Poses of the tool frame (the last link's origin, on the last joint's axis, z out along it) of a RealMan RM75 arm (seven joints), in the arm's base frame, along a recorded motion.
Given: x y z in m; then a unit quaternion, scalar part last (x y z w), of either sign.
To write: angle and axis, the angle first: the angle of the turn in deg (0 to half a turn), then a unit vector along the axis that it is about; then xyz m. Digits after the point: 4 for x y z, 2 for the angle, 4 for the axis.
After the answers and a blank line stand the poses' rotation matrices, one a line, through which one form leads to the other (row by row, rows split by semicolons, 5 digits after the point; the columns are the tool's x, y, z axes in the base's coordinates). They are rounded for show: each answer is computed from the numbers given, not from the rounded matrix.
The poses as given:
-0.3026 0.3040 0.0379 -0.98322 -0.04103 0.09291 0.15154
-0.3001 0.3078 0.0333 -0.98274 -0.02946 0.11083 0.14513
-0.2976 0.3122 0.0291 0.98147 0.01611 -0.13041 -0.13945
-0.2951 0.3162 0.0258 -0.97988 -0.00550 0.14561 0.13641
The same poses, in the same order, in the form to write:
162.57 -0.9947 -0.0415 0.0940 -0.3026 0.3040 0.0379
163.31 -0.9933 -0.0298 0.1120 -0.3001 0.3078 0.0333
163.97 -0.9912 -0.0163 0.1317 -0.2976 0.3122 0.0291
164.32 -0.9891 -0.0056 0.1470 -0.2951 0.3162 0.0258

0.97937 0.05252 -0.19514; 0.10884 -0.95070 0.29037; -0.17027 -0.30562 -0.93681
0.97370 0.02573 -0.22639; 0.09007 -0.95614 0.27872; -0.20928 -0.29178 -0.93331
0.96547 -0.00475 -0.26048; 0.06799 -0.96059 0.26953; -0.25149 -0.27793 -0.92709
0.95754 -0.02895 -0.28686; 0.05050 -0.96272 0.26573; -0.28386 -0.26893 -0.92038

